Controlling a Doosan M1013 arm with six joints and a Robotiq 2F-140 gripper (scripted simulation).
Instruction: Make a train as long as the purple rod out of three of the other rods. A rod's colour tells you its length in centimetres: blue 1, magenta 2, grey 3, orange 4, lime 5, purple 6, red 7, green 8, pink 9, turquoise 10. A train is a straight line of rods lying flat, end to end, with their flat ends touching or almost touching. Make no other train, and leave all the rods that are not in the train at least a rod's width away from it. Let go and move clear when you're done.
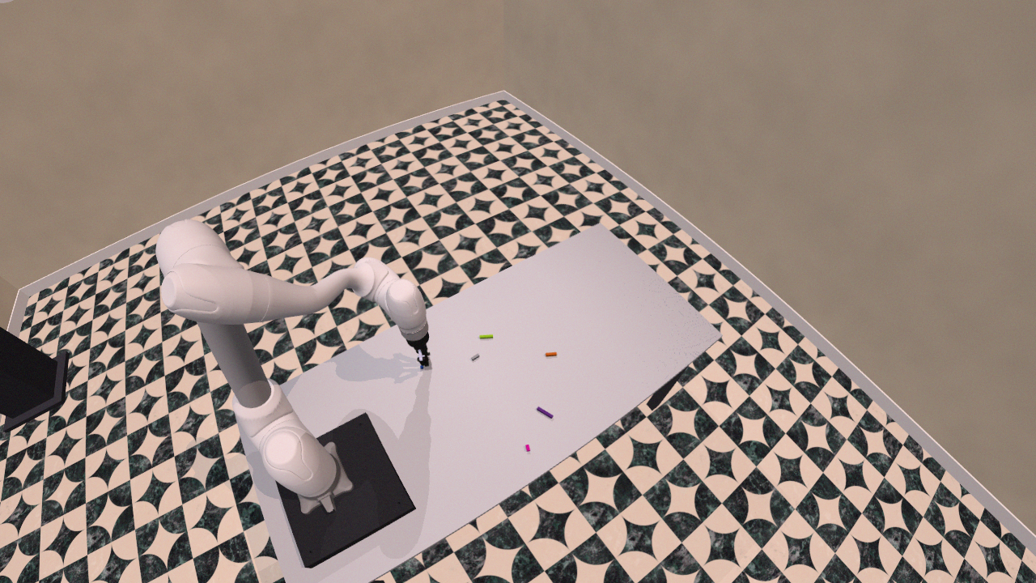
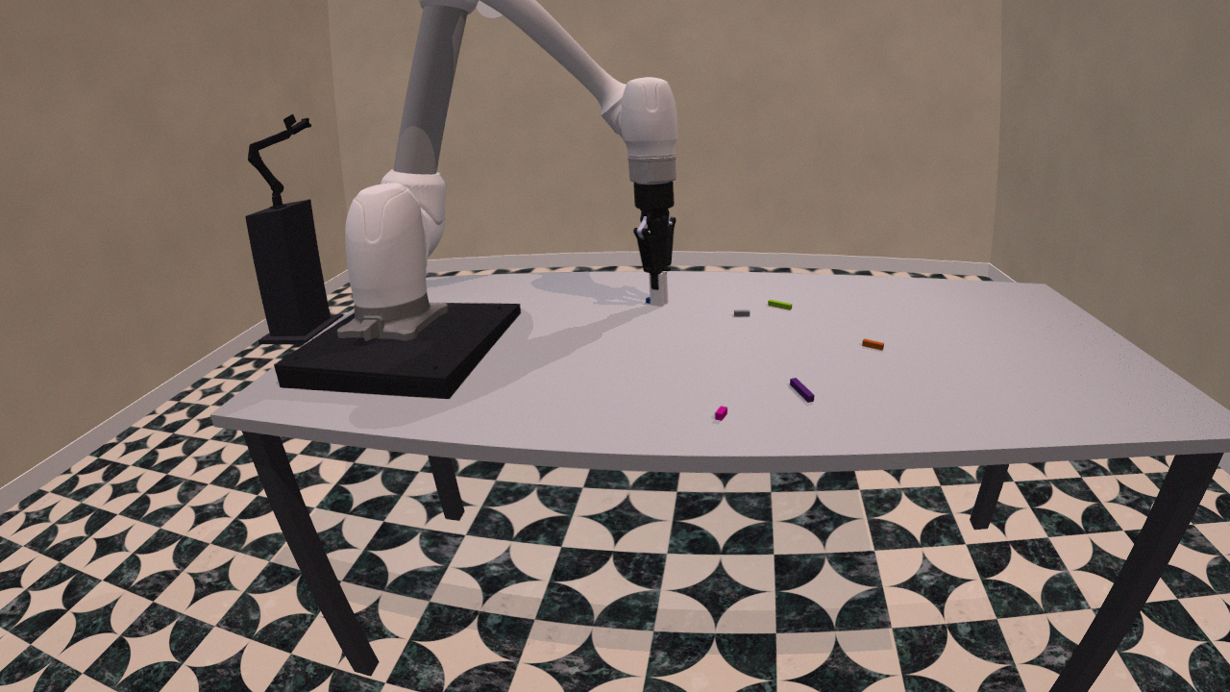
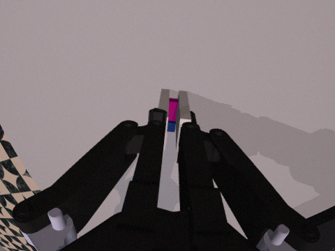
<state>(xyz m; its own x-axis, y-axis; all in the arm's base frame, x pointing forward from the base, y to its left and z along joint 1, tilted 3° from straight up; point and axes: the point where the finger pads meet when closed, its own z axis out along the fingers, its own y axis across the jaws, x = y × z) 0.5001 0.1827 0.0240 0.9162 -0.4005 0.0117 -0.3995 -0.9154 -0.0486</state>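
My gripper is now 3 cm above the small blue rod, 2 cm past it and 1 cm to the right of it. Round my hand: grey rod: 16 cm ahead, 6 cm to the right, 3 cm below; lime rod: 24 cm ahead, 3 cm below, 1 cm to the right; orange rod: 40 cm ahead, 21 cm to the right, 3 cm below.
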